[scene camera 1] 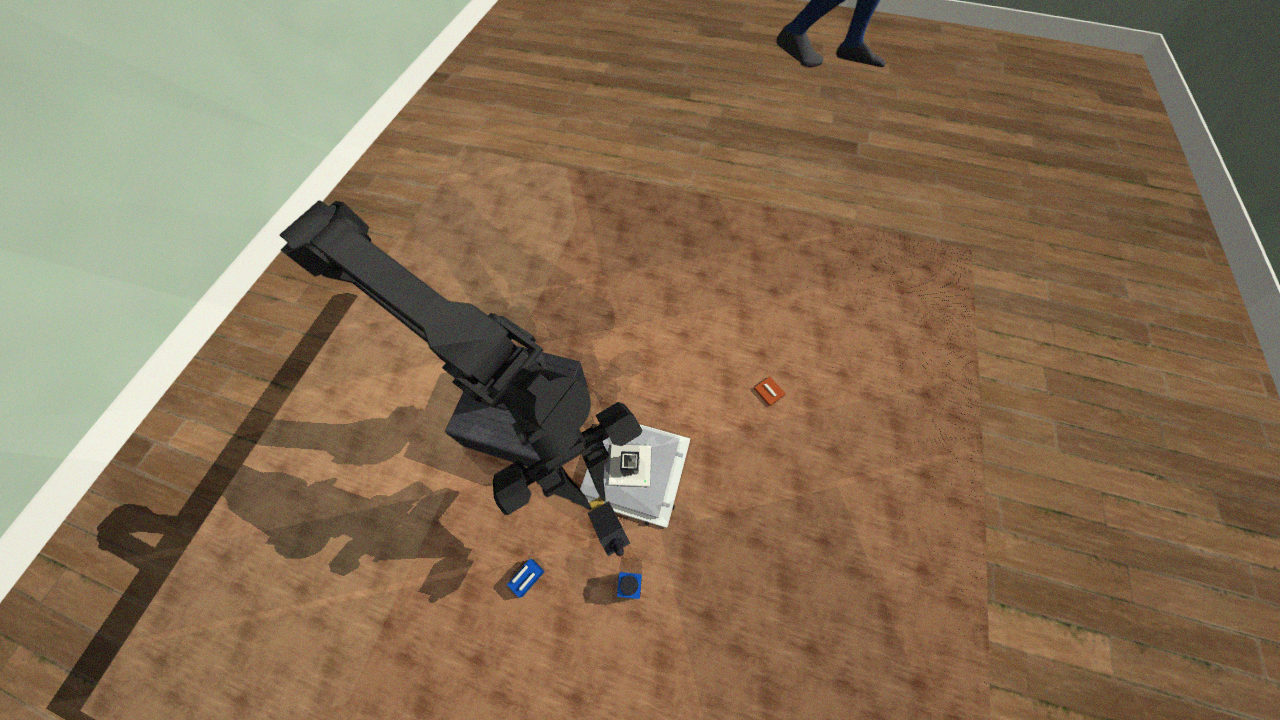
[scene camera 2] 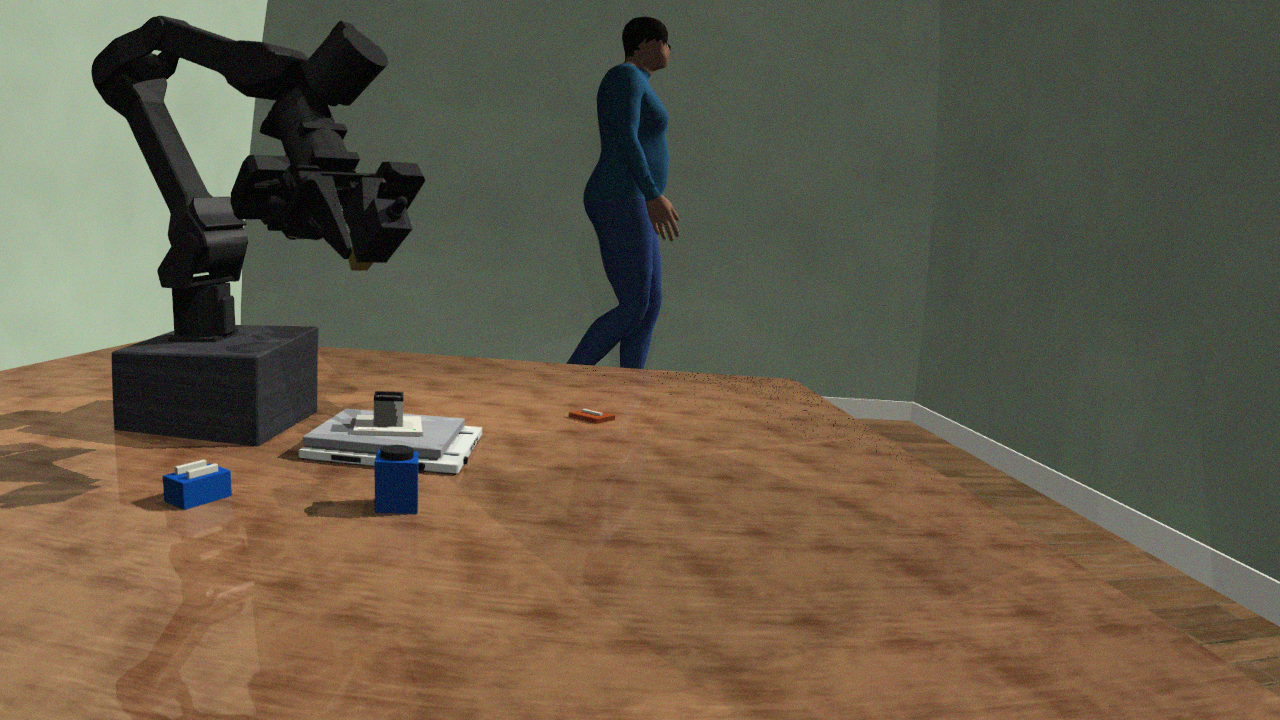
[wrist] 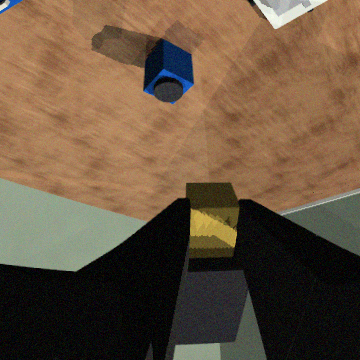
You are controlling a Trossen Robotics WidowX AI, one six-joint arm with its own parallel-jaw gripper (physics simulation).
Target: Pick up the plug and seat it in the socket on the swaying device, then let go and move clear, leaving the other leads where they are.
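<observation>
The plug [scene camera 1: 608, 530] [scene camera 2: 384, 234] [wrist: 213, 225] has a yellow block at one end and a dark body. My gripper [scene camera 1: 597, 503] [scene camera 2: 356, 254] [wrist: 212, 210] is shut on its yellow part and holds it tilted, high above the table. The device is a light grey platform [scene camera 1: 660, 492] [scene camera 2: 447, 435] on a white base, and a corner of its white base [wrist: 278, 22] shows in the wrist view. The square dark-rimmed socket [scene camera 1: 630, 461] [scene camera 2: 388, 410] stands upright on a white plate on the device, below the gripper's height. The socket does not show in the wrist view.
A blue block with a round black top [scene camera 1: 629, 586] [scene camera 2: 396, 483] [wrist: 169, 72] stands near the device. A blue block with two white bars [scene camera 1: 525, 578] [scene camera 2: 197, 486] lies to its left. An orange block [scene camera 1: 768, 391] [scene camera 2: 591, 416] lies right of the device. A person [scene camera 2: 631, 179] is behind the table.
</observation>
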